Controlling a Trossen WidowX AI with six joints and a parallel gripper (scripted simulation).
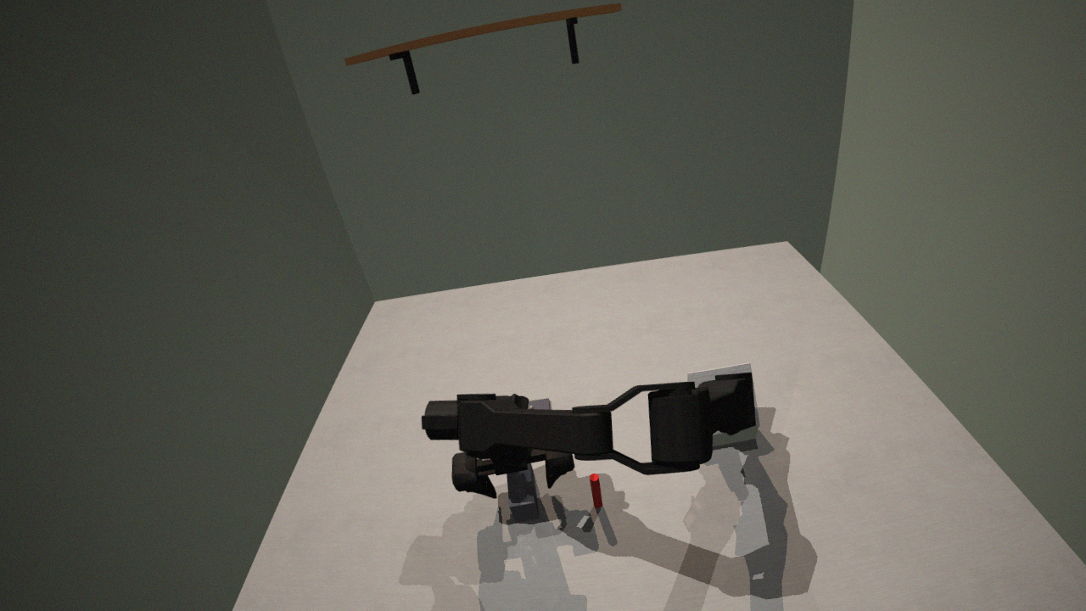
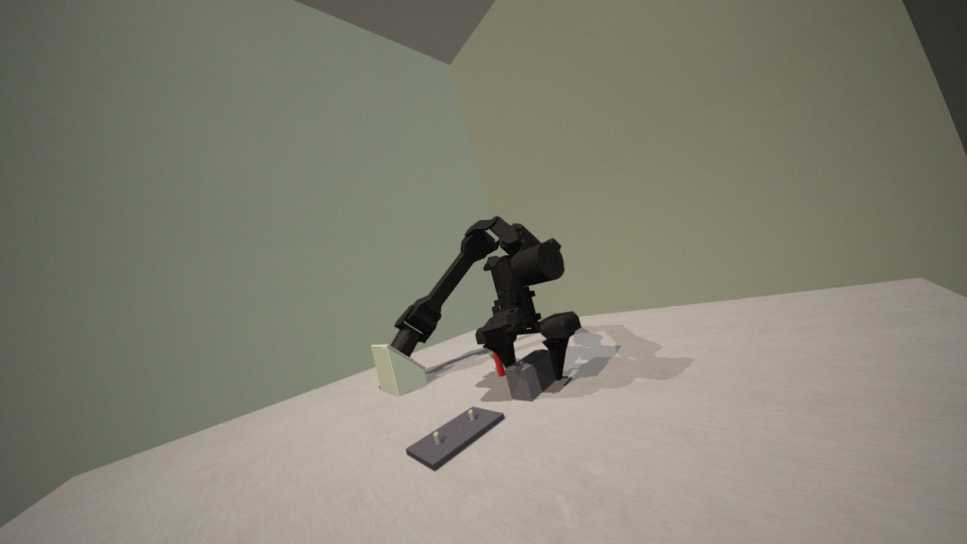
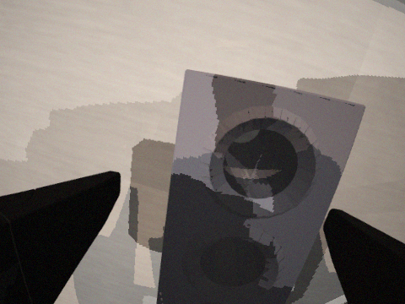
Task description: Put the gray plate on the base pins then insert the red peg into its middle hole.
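Now: gripper tip 160 mm to the left of the dark base, 20 mm past it and 10 mm above it. The rest, counted from my gripper tip: red peg (120 mm behind, 30 mm to the left, 20 mm above); gray plate (20 mm above).
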